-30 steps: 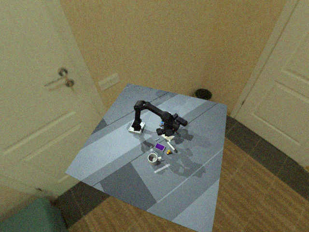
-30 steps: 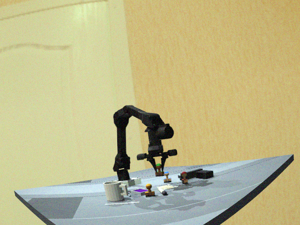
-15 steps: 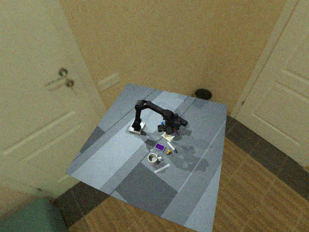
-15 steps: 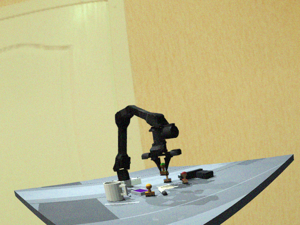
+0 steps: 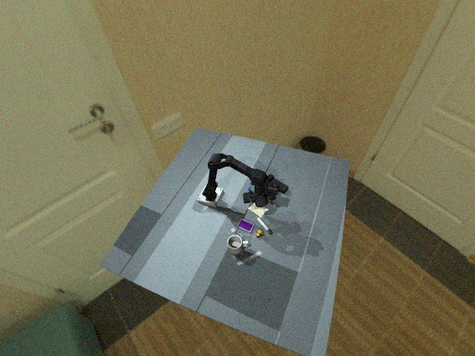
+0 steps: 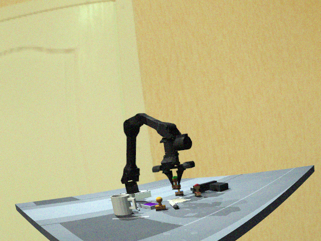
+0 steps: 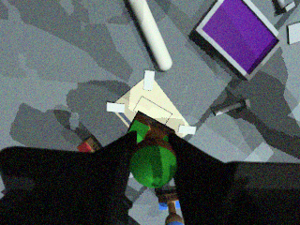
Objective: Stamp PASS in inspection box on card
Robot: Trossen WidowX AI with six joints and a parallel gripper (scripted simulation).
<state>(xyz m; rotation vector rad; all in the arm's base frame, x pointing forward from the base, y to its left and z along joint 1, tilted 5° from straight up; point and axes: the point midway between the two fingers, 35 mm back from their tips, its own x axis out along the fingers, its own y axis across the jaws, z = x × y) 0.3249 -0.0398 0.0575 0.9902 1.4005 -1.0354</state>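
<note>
Now: gripper tip 10 mm past the white card, 10 mm to the right of it and 90 mm above it. From my gripper tip the other things lie so: white marker (60 mm ahead, 120 mm to the right, 70 mm below); green-knobbed stamp (right at my gripper tip); red-knobbed stamp (60 mm ahead, 90 mm to the left, 60 mm below).
</note>
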